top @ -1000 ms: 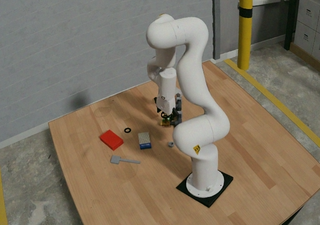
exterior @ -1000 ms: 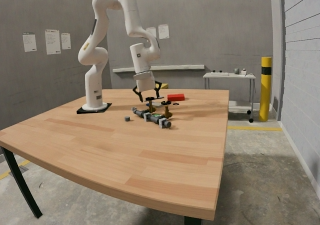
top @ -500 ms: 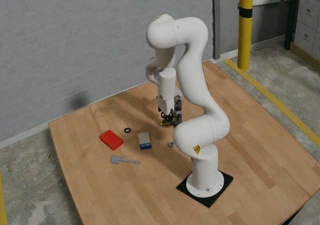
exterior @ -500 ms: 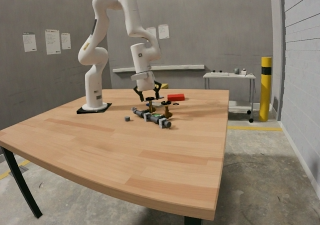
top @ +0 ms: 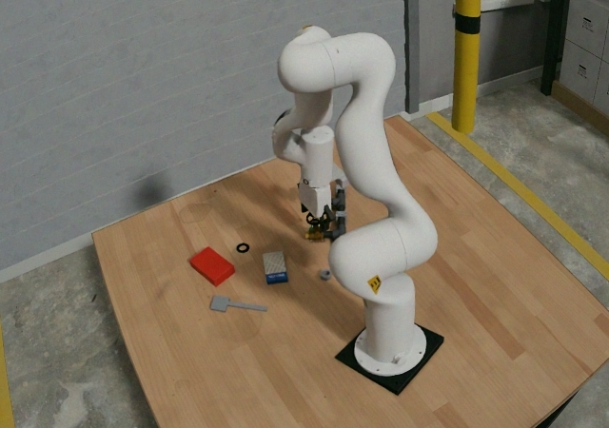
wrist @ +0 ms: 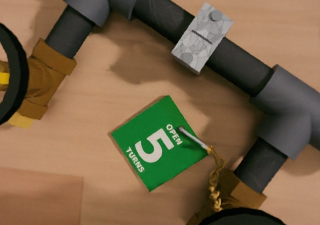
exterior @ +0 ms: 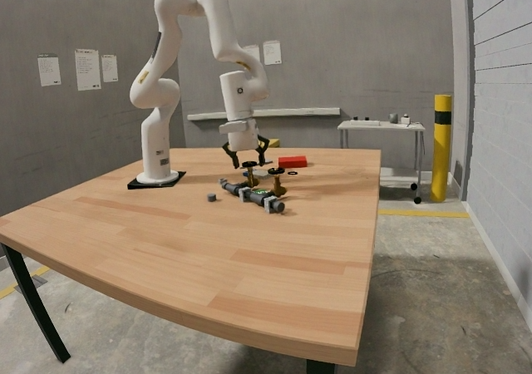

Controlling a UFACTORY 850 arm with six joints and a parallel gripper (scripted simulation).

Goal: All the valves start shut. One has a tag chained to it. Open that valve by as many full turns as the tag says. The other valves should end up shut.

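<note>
Right now the green tag is 50 mm ahead of my hand, 30 mm to the right of it and 90 mm below it. The rest, counted from my hand: red block 330 mm to the left, 80 mm below; grey paddle-shaped tool 160 mm behind, 300 mm to the left, 90 mm below; blue-and-grey box 70 mm behind, 150 mm to the left, 80 mm below.
</note>
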